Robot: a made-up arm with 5 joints.
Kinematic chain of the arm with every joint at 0, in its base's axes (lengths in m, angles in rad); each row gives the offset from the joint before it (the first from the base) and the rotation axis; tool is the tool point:
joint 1: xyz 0 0 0.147 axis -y
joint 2: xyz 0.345 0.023 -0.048 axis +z
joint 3: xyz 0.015 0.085 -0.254 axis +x
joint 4: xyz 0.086 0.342 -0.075 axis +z
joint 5: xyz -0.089 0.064 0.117 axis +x
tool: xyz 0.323 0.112 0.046
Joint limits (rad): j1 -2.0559..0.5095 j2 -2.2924..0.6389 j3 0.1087..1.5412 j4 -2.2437..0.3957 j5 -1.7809..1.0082
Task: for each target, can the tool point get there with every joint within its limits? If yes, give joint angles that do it. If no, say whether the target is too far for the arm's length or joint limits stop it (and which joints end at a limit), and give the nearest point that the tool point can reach.
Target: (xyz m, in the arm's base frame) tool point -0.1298 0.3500 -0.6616
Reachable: yes | joints -1.6514 -0.2144 0.4561 -0.4481 -0.1903
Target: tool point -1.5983 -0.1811 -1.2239
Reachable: no: too far | nearest point -0.7371 -0.0657 -0.6473 | short by 1.043 m
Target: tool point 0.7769 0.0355 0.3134
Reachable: yes | joints 0.1230 -0.5008 0.9417 -0.4768 0.1604
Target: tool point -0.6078 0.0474 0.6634
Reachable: no: joint limits stop it (at a limit: joint 1, joint 2, joint 3, joint 4, joint 5) | nearest point -0.4388 0.1954 0.1020 | short by 0.605 m
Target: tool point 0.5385 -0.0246 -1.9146
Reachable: no: too far | nearest point 0.2762 0.0032 -0.9103 | short by 1.038 m
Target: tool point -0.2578 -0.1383 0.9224
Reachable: no: joint limits stop it (at a limit: joint 1, joint 2, joint 3, joint 4) | nearest point 0.0371 -0.1869 0.5120 | short by 0.508 m
